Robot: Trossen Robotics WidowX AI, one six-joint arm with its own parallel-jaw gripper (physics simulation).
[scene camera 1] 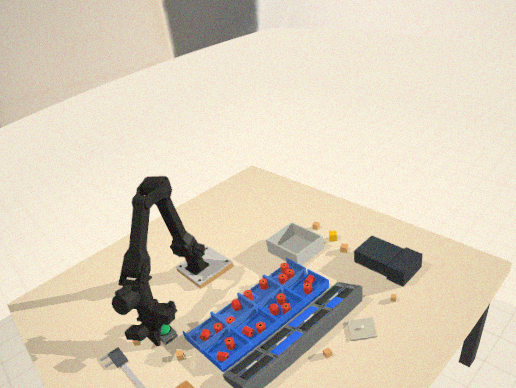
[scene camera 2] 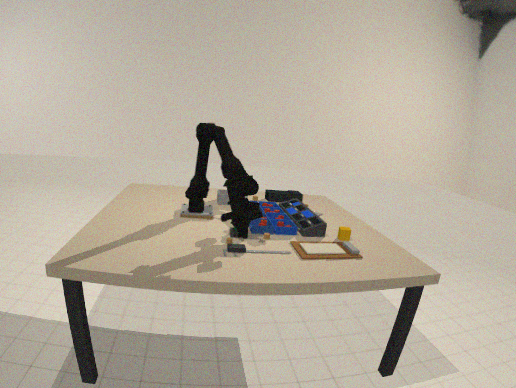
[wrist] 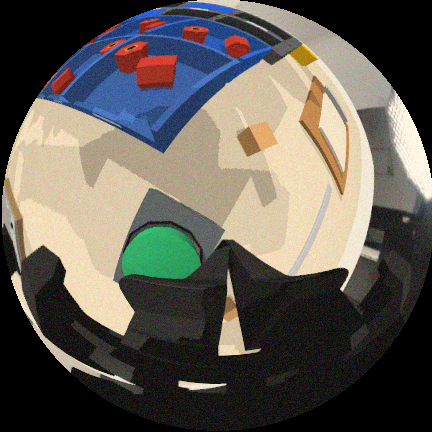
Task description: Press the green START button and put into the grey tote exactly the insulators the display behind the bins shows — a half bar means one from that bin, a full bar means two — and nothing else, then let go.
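Frame: origin at the arm's base, x ahead, y right, z down, level; centimetres.
Where they show: gripper, between the fingertips: [scene camera 1: 158, 345] [scene camera 2: 245, 238] [wrist: 226, 244]; arm's base, origin of its link: [scene camera 1: 197, 266] [scene camera 2: 195, 210].
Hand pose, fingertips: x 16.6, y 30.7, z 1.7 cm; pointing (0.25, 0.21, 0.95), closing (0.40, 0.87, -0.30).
Things, the pixels of their top centre, and the offset from my fingertips.
- green START button, centre of its top: [wrist: 160, 274] [scene camera 1: 162, 326] [scene camera 2: 239, 225] dy -4.4, dx -1.8, dz -3.5 cm
- shorter-looking bar, centre of its top: [scene camera 1: 340, 295] dy -42.7, dx +34.9, dz -5.8 cm
- grey tote, centre of its top: [scene camera 1: 294, 237] [scene camera 2: 232, 192] dy -58.3, dx +4.7, dz -4.9 cm
- black box, centre of its top: [scene camera 1: 387, 252] [scene camera 2: 284, 191] dy -67.1, dx +36.5, dz -5.1 cm
- dark-handled tool, centre of its top: [wrist: 315, 263] [scene camera 1: 124, 372] [scene camera 2: 258, 248] dy +13.5, dx +1.5, dz -1.4 cm
- wooden-framed board, centre of its top: [wrist: 339, 122] [scene camera 2: 326, 246] dy +11.8, dx +27.7, dz -1.3 cm
- pale plate, centre of its top: [scene camera 1: 362, 328] dy -39.4, dx +44.3, dz +0.0 cm
My gripper [scene camera 1: 158, 342] [scene camera 2: 243, 235] [wrist: 226, 244] is shut and empty, low beside the green START button [scene camera 1: 165, 329] [wrist: 161, 252]. Its fingers cover the button's near edge in the wrist view; contact cannot be told. Blue bins [scene camera 1: 204, 353] [scene camera 2: 272, 231] [wrist: 190, 112] hold red insulators [scene camera 1: 229, 343] [wrist: 131, 56]. The dark display [scene camera 1: 320, 334] [scene camera 2: 312, 230] behind them shows two longer blue bars [scene camera 1: 286, 343] [scene camera 1: 303, 317] and a shorter-looking bar [scene camera 1: 335, 302]. The grey tote [scene camera 1: 279, 251] [scene camera 2: 223, 196] stands past the bins' far end; no insulator shows in it.
A black box [scene camera 1: 382, 257] [scene camera 2: 283, 195] stands beyond the display. A dark-handled tool [scene camera 1: 118, 357] [scene camera 2: 236, 248] and a wooden-framed board [scene camera 2: 298, 250] [wrist: 311, 127] lie near the button's side. Small cubes [scene camera 1: 180, 355] [wrist: 257, 138] and a pale plate [scene camera 1: 361, 329] lie around.
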